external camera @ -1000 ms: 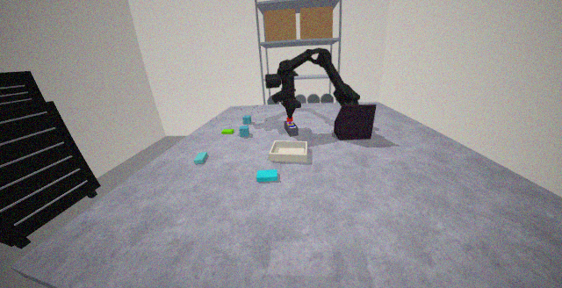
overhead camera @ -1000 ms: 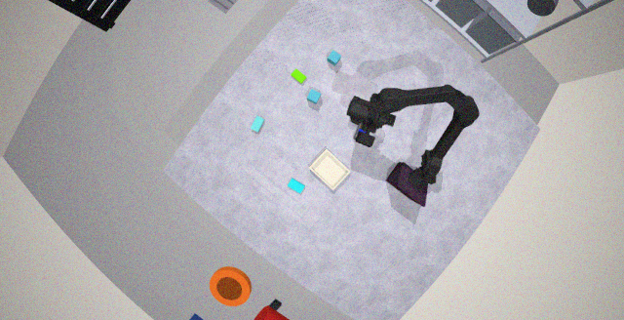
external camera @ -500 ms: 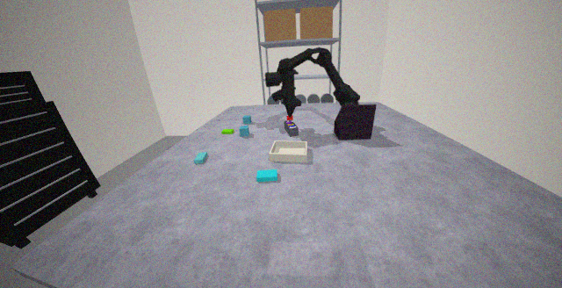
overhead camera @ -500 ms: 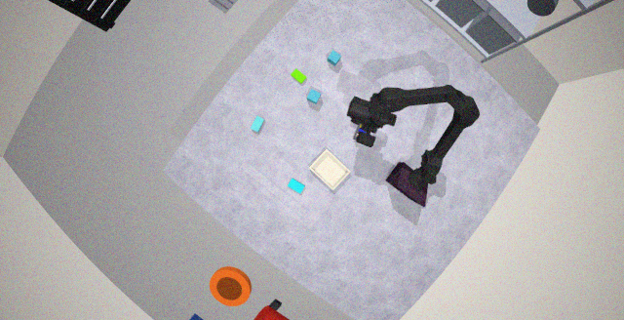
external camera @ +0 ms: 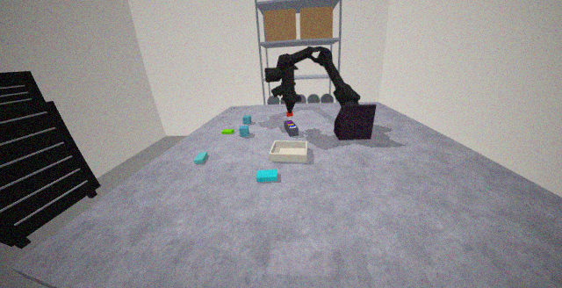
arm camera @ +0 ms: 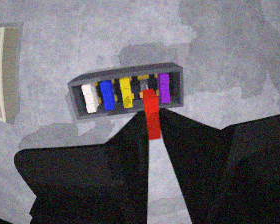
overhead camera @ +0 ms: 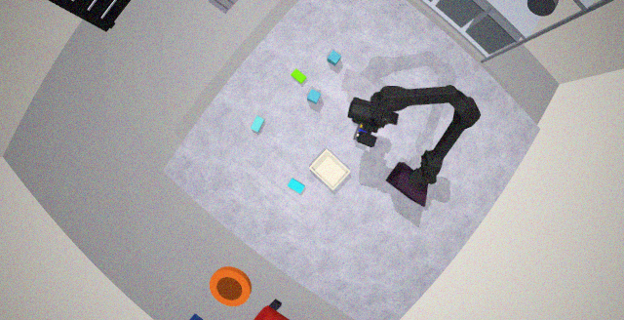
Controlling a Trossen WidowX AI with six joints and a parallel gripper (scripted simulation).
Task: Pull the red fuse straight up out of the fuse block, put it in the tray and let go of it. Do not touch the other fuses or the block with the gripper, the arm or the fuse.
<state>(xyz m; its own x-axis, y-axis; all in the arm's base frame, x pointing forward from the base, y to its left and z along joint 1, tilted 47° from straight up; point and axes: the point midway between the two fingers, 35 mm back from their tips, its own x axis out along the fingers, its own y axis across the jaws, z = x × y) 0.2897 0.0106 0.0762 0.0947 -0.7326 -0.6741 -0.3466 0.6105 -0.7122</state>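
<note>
Right now my gripper tip is 2 cm past the cream tray, 23 cm to the right of it and 9 cm above it. Also, from my gripper tip: cyan block 4 cm ahead, 37 cm to the left, 8 cm below; then red fuse 1 cm below.
</note>
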